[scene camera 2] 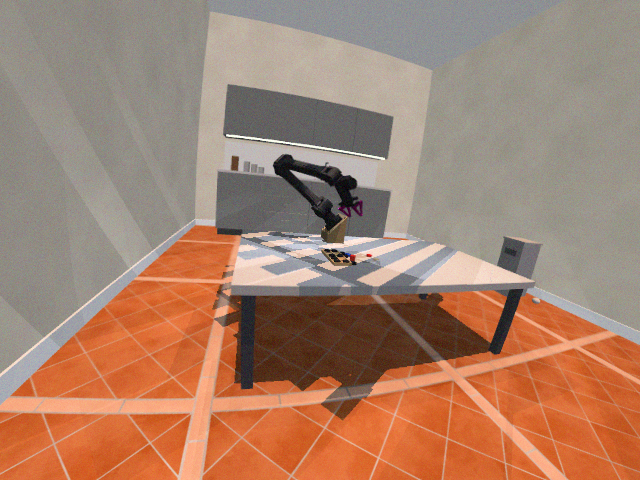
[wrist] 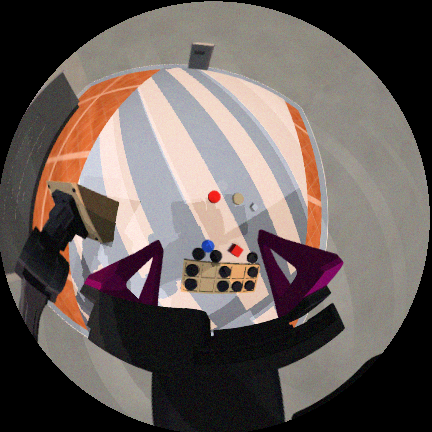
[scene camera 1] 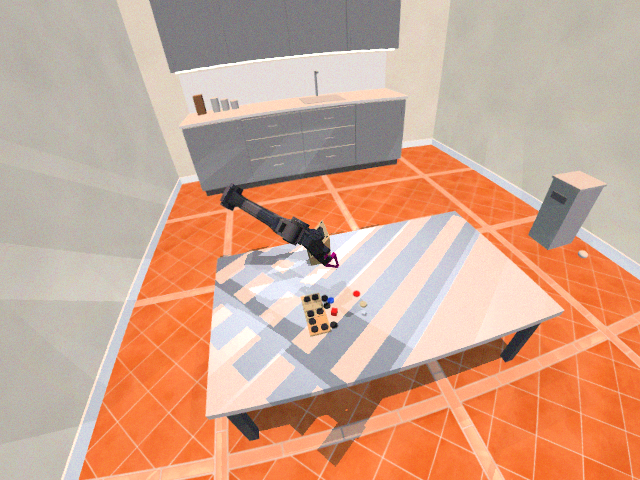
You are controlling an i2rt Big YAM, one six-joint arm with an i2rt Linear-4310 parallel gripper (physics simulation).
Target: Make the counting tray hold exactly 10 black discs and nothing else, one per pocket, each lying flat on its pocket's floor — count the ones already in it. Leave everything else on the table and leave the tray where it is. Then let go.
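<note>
The wooden counting tray has two rows of pockets. Several black discs, such as one disc and another disc, sit in it. Three pockets look empty: two in the upper row and one in the lower row in the wrist view. Three black discs lie outside along its upper side: one loose disc, a second loose disc and a third loose disc. My gripper is open and empty, high above the table.
A blue piece lies by two loose discs. A red block lies near the tray. Farther off lie a red disc, a tan disc and a small pale piece.
</note>
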